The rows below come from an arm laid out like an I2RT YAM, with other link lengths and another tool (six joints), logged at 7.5 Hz.
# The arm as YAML. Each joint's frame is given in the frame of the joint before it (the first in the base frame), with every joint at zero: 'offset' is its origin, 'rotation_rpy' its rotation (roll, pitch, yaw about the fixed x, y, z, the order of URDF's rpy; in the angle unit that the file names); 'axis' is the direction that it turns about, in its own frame. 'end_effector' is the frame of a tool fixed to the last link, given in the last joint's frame.
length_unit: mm
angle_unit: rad
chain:
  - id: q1
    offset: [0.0, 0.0, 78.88]
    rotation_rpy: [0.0, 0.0, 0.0]
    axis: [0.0, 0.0, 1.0]
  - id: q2
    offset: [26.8, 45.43, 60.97]
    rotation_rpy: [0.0, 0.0, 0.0]
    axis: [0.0, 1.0, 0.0]
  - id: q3
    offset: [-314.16, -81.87, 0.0]
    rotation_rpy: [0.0, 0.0, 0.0]
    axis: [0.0, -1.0, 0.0]
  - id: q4
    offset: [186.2, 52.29, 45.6]
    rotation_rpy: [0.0, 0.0, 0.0]
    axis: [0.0, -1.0, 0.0]
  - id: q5
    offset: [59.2, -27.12, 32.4]
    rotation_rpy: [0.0, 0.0, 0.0]
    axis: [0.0, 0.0, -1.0]
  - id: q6
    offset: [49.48, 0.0, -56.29]
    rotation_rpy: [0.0, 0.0, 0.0]
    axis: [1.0, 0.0, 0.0]
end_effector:
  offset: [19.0, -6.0, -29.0]
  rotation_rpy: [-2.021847, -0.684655, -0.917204]
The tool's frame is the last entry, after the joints.
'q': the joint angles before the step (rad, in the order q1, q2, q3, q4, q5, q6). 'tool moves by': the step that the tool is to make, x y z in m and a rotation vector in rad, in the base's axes. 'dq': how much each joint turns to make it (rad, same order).
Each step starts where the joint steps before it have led.
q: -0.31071 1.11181 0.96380 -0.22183 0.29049 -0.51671
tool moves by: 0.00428 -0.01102 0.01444 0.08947 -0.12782 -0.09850
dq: -0.07328 0.02518 0.07093 0.00690 -0.01911 0.13389
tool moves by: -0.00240 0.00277 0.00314 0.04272 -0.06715 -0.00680
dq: -0.00571 -0.01945 0.00194 0.00798 -0.01830 0.06447
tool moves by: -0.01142 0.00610 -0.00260 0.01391 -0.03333 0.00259
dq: 0.00080 -0.05114 -0.03396 0.00227 -0.00873 0.02481
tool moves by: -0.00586 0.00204 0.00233 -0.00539 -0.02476 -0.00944
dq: -0.00003 -0.02592 -0.00497 0.00232 0.00798 0.00686
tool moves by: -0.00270 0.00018 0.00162 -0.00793 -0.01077 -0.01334
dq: 0.00003 -0.01032 -0.00078 0.00343 0.01376 0.00000
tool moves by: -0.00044 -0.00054 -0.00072 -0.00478 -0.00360 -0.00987
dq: -0.00006 -0.00189 -0.00760 0.01106 0.01025 -0.00077
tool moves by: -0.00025 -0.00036 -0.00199 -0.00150 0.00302 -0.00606
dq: 0.00002 -0.00036 -0.00989 0.00762 0.00649 -0.00114
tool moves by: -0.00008 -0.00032 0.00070 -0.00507 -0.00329 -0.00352
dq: 0.00000 -0.00079 -0.00001 0.00494 0.00420 -0.00268
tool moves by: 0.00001 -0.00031 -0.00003 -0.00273 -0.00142 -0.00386
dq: 0.00004 -0.00002 -0.00193 0.00459 0.00424 -0.00113
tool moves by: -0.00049 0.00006 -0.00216 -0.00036 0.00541 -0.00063
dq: -0.00003 -0.00148 -0.00951 0.00382 0.00111 -0.00229
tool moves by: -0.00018 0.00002 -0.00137 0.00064 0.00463 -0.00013
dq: 0.00003 -0.00004 -0.00501 0.00078 0.00041 -0.00115
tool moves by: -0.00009 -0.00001 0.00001 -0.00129 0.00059 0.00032
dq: -0.00005 -0.00037 -0.00034 0.00035 -0.00004 -0.00153
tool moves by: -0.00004 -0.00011 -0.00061 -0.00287 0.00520 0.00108
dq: 0.00006 0.00040 -0.00230 0.00040 0.00006 -0.00495
